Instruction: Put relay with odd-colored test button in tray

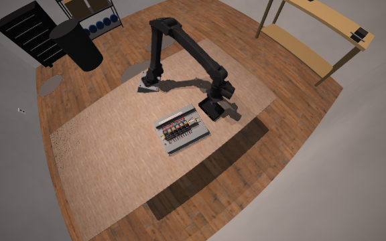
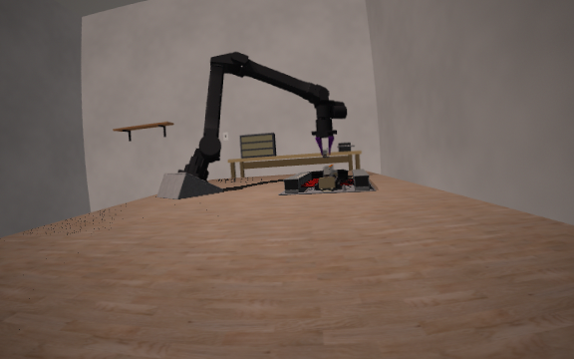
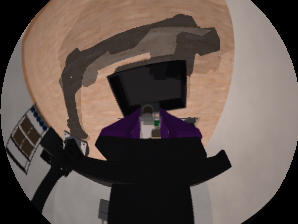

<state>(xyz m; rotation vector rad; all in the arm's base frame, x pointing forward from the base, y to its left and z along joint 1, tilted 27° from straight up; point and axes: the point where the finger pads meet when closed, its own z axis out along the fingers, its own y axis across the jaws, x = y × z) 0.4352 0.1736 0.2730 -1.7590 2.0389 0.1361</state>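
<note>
Now: the black tray 90 mm below my hand. Round my hand: grey panel 260 mm to the right, 110 mm below; relay right at my hand.
</note>
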